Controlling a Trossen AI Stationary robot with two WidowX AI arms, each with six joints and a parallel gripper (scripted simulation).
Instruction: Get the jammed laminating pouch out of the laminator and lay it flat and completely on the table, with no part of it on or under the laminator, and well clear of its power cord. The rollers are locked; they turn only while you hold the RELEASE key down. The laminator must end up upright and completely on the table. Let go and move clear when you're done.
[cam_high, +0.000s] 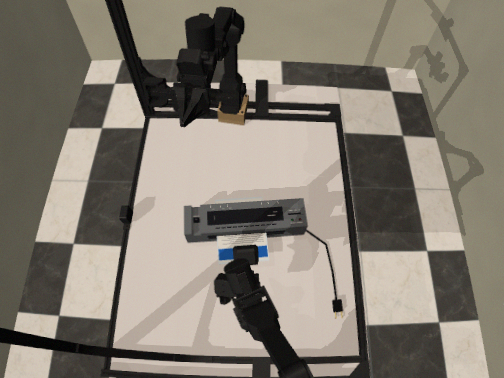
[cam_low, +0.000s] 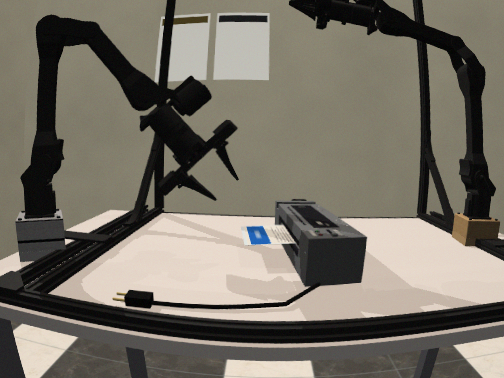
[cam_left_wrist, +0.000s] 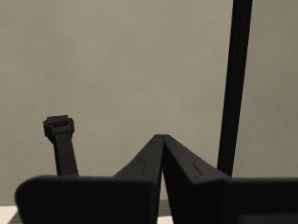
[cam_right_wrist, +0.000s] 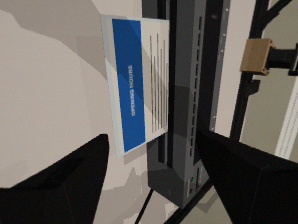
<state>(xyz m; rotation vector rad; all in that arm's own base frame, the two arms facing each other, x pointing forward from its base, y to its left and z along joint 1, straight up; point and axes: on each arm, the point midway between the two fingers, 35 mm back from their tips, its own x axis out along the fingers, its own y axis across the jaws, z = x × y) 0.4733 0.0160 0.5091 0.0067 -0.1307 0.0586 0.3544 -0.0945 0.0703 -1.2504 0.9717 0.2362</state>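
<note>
The release key lies 500 mm below my left hand and 40 mm behind it. The rest, counted from my left hand: plug: 570 mm below, 340 mm ahead, 330 mm to the right.
</note>
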